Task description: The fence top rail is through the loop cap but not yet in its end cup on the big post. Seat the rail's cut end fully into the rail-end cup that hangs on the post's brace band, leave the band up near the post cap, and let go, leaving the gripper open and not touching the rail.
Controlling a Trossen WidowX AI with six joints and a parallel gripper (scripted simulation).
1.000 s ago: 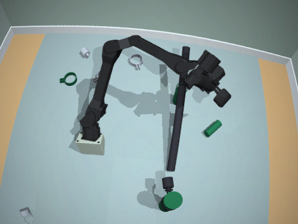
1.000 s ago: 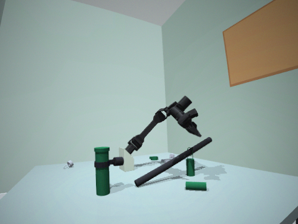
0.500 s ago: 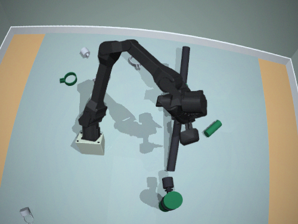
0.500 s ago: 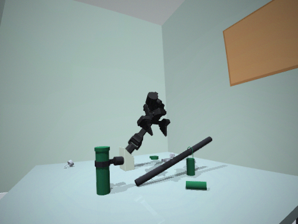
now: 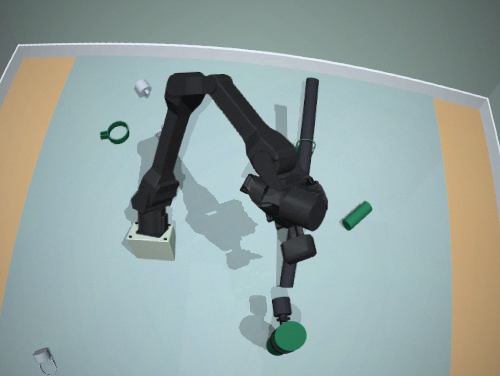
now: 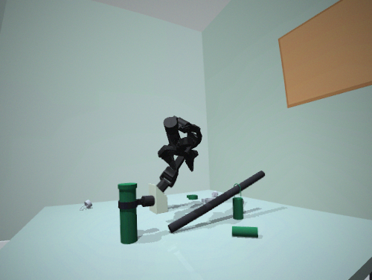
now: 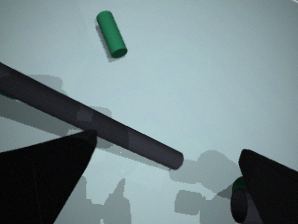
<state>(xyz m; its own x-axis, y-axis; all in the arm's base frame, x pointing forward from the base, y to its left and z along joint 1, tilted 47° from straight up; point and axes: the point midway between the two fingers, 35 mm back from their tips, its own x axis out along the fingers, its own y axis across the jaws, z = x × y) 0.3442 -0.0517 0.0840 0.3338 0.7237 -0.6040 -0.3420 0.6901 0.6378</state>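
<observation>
Now: the rail-end cup 1 cm behind my gripper tip, 16 cm to the right of it and 11 cm below it. Also, from my gripper tip: green cylinder (17 cm ahead, 16 cm to the left, 22 cm below); small green post (1 cm behind, 27 cm to the left, 14 cm below); white cup (51 cm behind, 44 cm to the left, 22 cm below).
</observation>
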